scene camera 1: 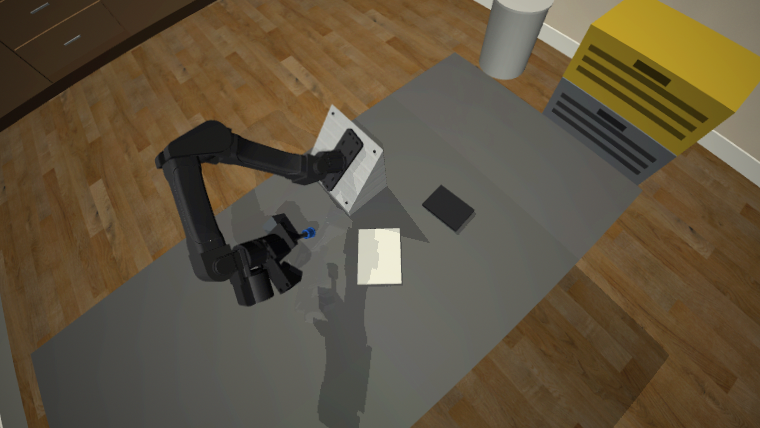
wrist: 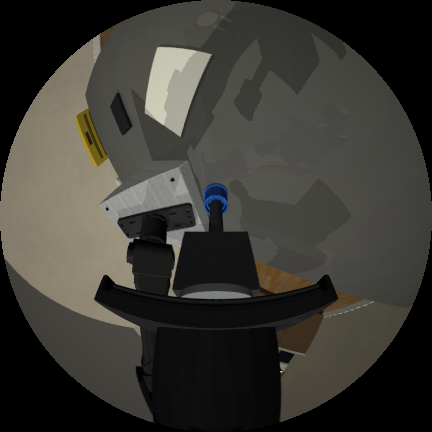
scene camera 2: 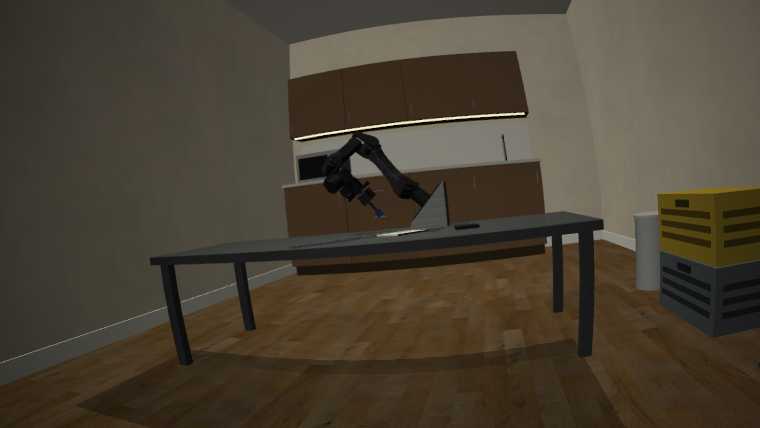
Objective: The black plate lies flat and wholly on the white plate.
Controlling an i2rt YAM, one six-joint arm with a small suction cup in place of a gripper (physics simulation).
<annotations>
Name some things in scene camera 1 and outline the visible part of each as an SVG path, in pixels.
The suction cup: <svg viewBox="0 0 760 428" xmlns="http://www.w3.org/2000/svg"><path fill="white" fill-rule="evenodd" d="M315 229L309 227L303 230L301 234L298 234L285 213L271 216L262 226L267 236L256 239L263 242L267 248L267 260L265 263L270 257L268 243L283 238L290 249L293 249L298 245L298 239L314 237L316 235Z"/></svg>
A white plate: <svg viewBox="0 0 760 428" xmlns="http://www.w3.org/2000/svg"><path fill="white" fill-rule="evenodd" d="M400 228L359 229L357 284L401 284Z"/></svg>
A black plate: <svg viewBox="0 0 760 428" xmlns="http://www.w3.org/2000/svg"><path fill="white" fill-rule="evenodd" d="M440 185L422 206L456 232L475 210L444 186Z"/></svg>
</annotations>
